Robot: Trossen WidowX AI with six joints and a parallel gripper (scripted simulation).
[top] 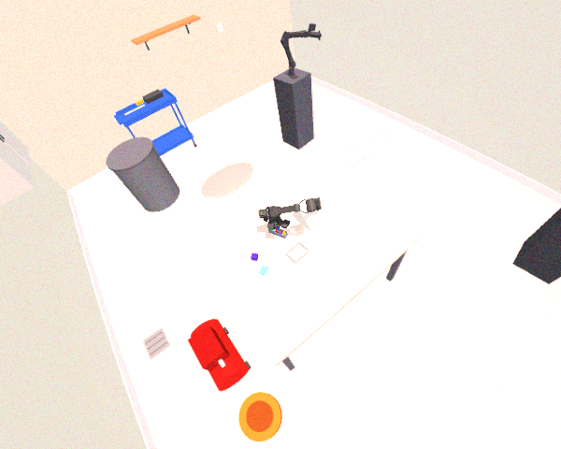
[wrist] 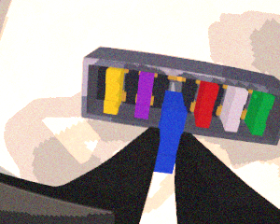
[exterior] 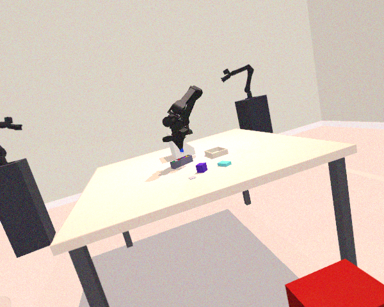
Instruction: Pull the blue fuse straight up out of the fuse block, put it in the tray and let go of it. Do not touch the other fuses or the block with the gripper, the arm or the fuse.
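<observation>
The beige tray is 21 cm to the left of my gripper tip, 9 cm below it and 3 cm ahead of it. The rest, counted from my gripper tip: purple fuse: 7 cm below, 1 cm to the left, 1 cm behind; red fuse: 7 cm below, 3 cm to the right; blue fuse: 1 cm below.
</observation>
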